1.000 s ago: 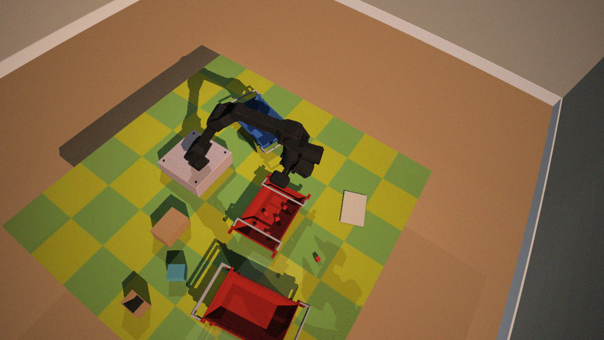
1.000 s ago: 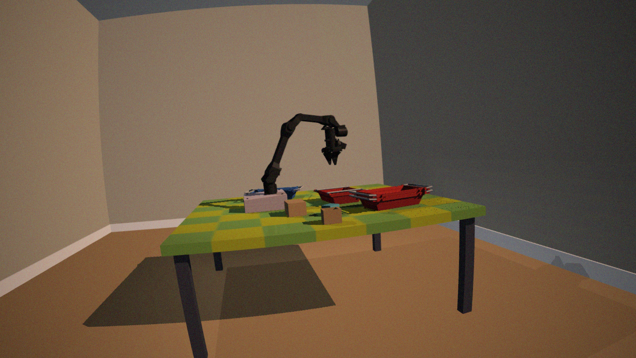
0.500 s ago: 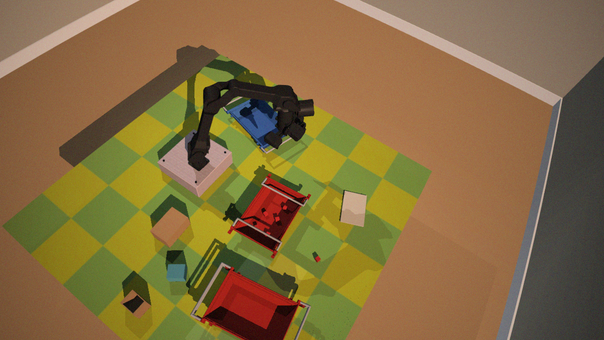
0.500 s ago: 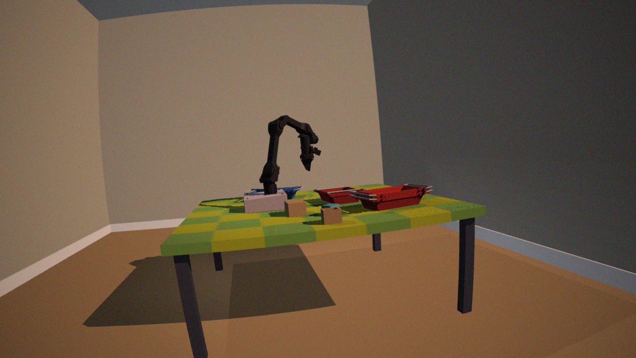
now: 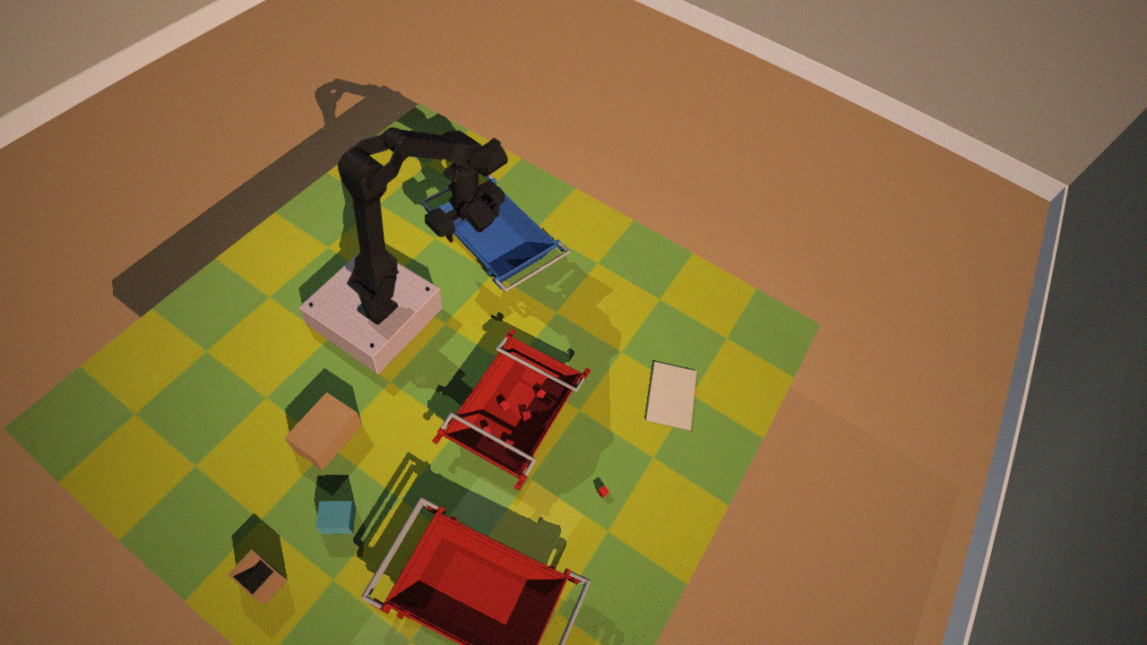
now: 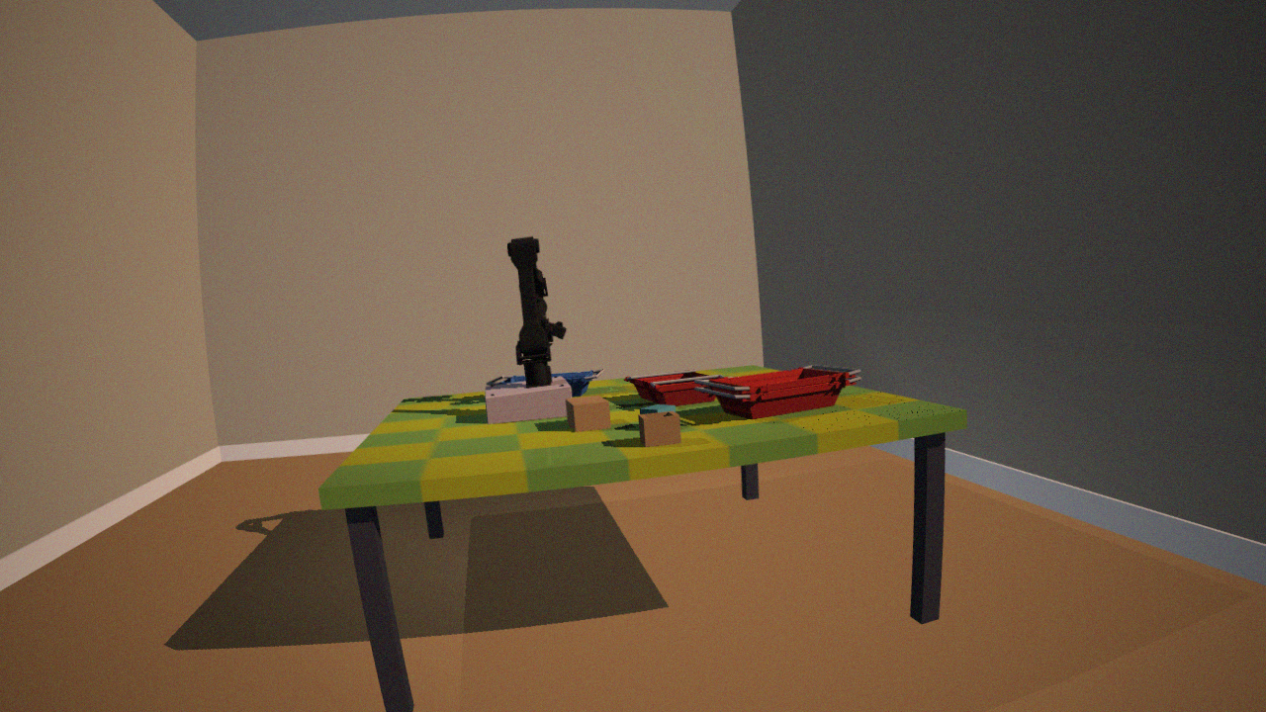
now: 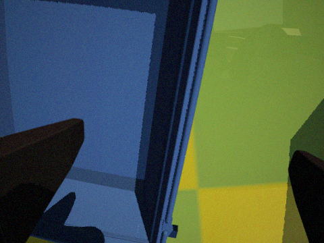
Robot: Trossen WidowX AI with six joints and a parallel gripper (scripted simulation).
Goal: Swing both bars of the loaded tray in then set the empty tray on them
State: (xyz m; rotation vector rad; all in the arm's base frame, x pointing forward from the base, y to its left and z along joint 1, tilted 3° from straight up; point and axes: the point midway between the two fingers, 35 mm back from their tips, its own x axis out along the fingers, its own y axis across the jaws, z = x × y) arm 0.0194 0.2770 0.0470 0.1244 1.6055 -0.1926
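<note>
The blue tray is 8 cm to the left of my gripper tip, 5 cm below it and 2 cm ahead of it. Also, from my gripper tip: teal cube: 65 cm to the right, 23 cm ahead, 7 cm below; flat plate: 60 cm ahead, 9 cm below, 1 cm to the right; small red block: 60 cm ahead, 29 cm to the right, 9 cm below.
</note>
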